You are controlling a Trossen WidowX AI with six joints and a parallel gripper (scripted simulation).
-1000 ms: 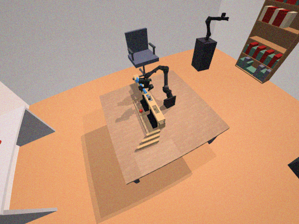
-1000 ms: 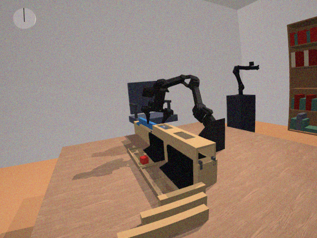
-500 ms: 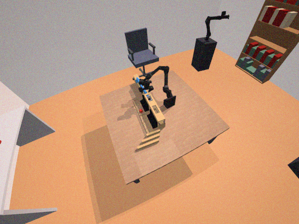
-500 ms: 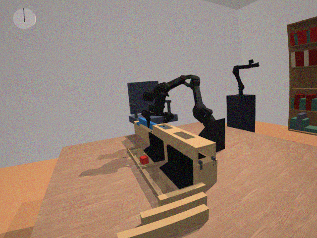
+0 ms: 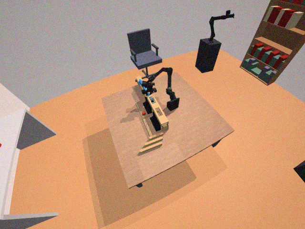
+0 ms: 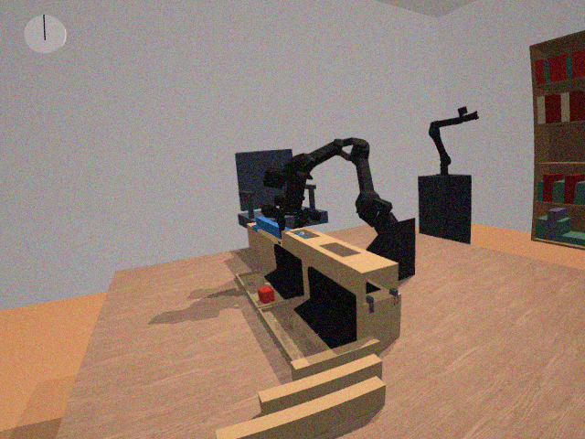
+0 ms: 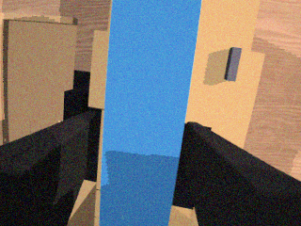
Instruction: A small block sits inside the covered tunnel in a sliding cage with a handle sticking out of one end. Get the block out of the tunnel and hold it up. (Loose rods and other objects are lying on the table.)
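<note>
The tan covered tunnel lies 2 cm ahead of my gripper tip, 3 cm to the left of it and 5 cm below it. Also, from my gripper tip: small red block: 12 cm ahead, 18 cm to the left, 10 cm below.
</note>
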